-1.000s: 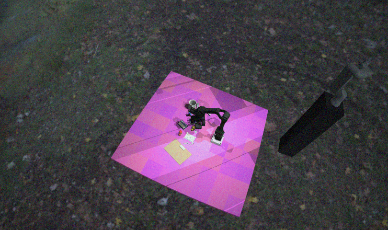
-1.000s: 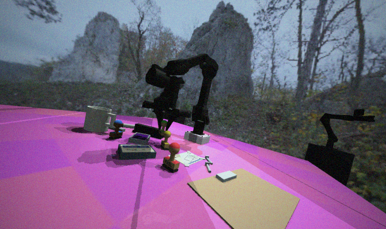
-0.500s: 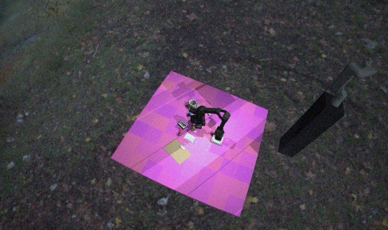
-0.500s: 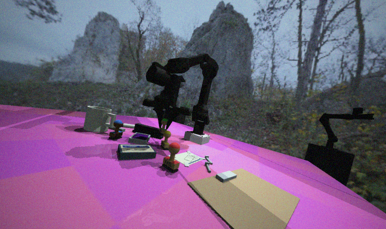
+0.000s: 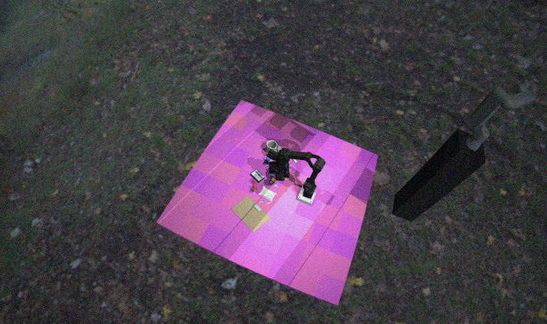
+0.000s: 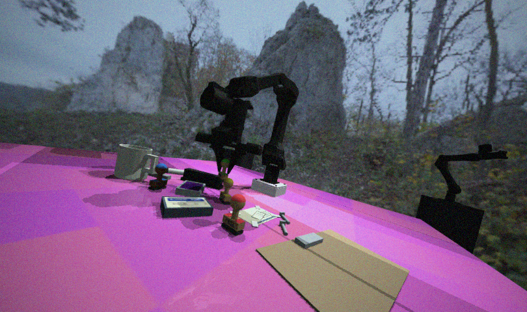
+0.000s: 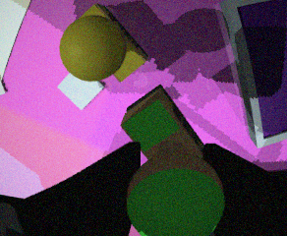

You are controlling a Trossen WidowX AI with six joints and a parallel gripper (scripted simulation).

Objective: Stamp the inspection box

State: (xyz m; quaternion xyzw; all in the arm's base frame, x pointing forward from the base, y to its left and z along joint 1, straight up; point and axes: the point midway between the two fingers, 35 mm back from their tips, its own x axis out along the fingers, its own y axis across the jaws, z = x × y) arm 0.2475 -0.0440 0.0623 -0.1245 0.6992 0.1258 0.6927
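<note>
My gripper tip is 60 mm to the left of the purple ink pad, 60 mm above it and 50 mm short of it. Also, from my gripper tip: yellow-knobbed stamp: 50 mm below, 40 mm to the left, 20 mm ahead; then black bar: 110 mm to the right, 50 mm below, 30 mm behind; then green-knobbed stamp: right at my gripper tip.
</note>
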